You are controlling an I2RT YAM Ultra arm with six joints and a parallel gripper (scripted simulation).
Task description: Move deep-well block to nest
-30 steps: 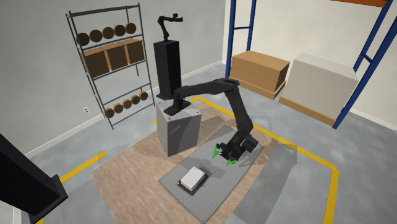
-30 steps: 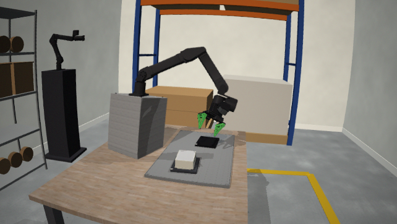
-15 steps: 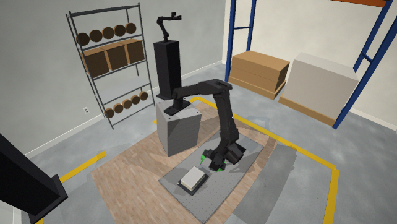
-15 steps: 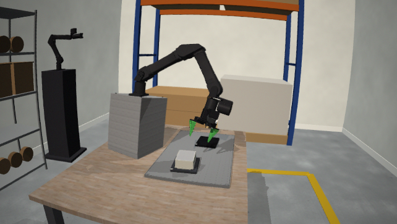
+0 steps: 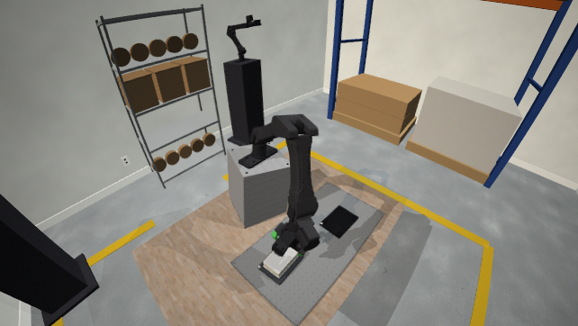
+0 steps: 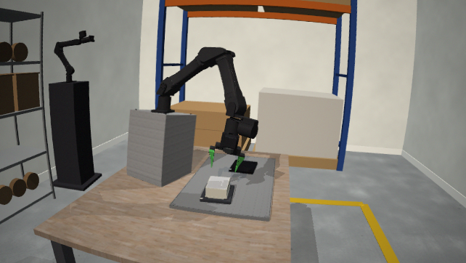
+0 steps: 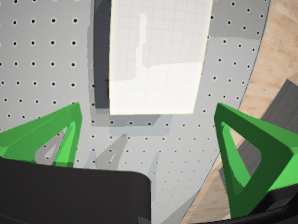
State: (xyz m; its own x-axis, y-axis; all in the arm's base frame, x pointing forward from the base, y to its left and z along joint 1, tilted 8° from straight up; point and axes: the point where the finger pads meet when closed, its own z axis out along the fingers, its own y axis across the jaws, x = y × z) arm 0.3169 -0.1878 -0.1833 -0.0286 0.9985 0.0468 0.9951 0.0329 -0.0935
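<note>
Right now the white deep-well block is 8 cm below my hand, 3 cm to the right of it and 2 cm behind it. From my hand the other things lie so: plate nest N1 (10 cm below, 3 cm to the right, 2 cm behind); black nest N2 (31 cm to the left, 10 cm below, 9 cm ahead).
</note>
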